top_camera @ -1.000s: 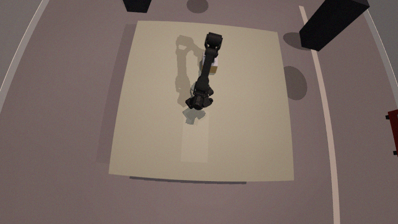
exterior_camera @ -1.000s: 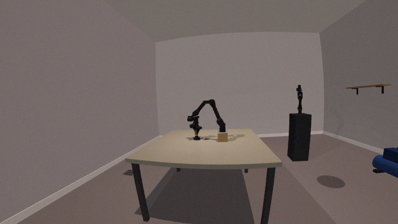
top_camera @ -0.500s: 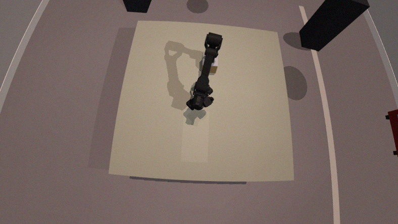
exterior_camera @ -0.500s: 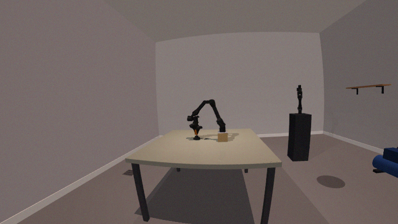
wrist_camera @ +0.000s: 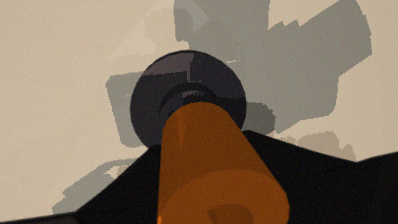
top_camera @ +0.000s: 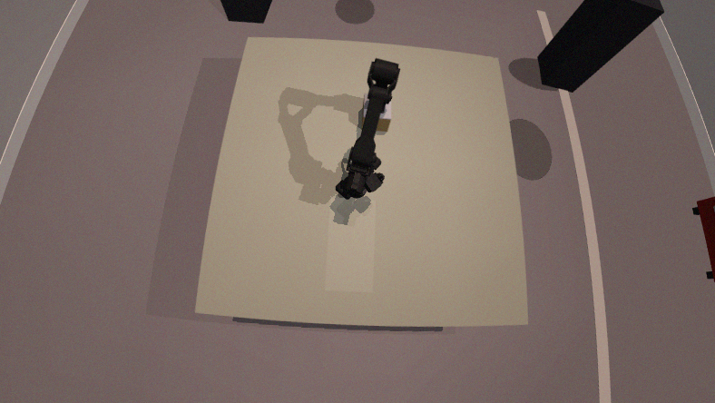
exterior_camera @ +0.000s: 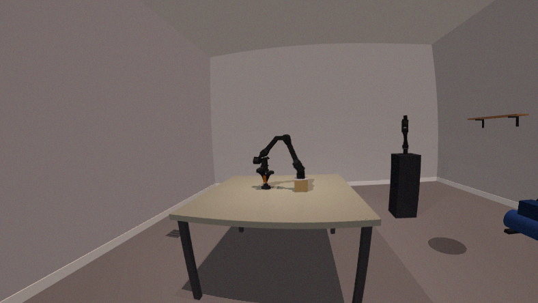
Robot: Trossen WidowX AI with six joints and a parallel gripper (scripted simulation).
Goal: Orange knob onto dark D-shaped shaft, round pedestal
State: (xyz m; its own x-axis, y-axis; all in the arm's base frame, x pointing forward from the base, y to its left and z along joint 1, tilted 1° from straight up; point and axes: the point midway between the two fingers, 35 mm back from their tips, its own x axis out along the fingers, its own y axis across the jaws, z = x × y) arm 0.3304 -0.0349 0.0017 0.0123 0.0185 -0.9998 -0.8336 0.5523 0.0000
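The orange knob lies 20 mm above my gripper tip. Round my gripper tip: round pedestal (40 mm below).
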